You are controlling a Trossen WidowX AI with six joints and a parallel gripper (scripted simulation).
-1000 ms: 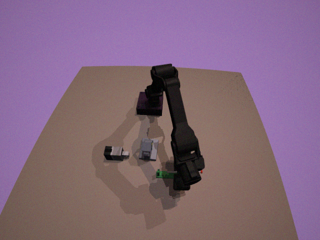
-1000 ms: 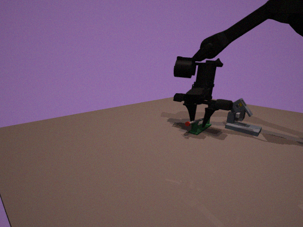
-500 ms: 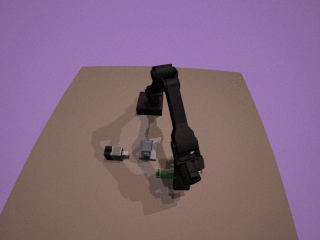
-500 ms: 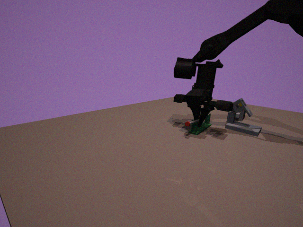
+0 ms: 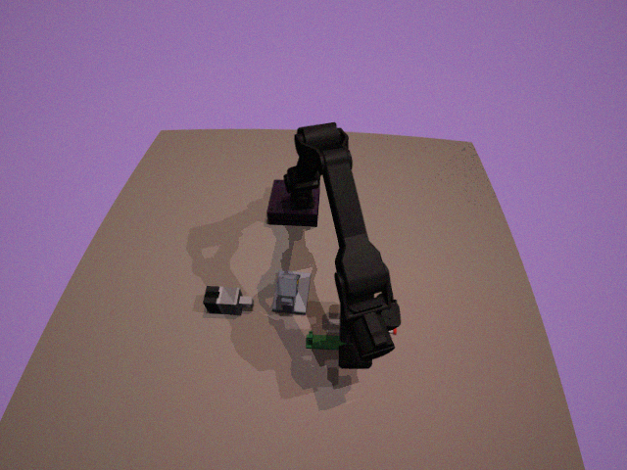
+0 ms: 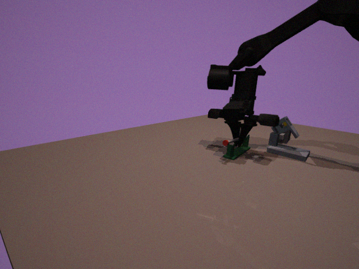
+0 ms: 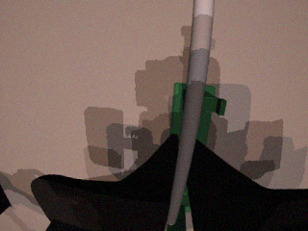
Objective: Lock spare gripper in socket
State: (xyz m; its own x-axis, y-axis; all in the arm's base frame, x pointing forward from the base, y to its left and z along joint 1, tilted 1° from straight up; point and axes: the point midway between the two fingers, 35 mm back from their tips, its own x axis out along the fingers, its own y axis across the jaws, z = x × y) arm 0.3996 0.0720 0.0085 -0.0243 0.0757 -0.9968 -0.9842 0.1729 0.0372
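My gripper tip is now 30 mm to the left of the green cradle and 10 mm above it. The rest, counted from my gripper tip: spare gripper 120 mm behind, 270 mm to the right; then grey mount 120 mm behind, 130 mm to the right, 30 mm above.
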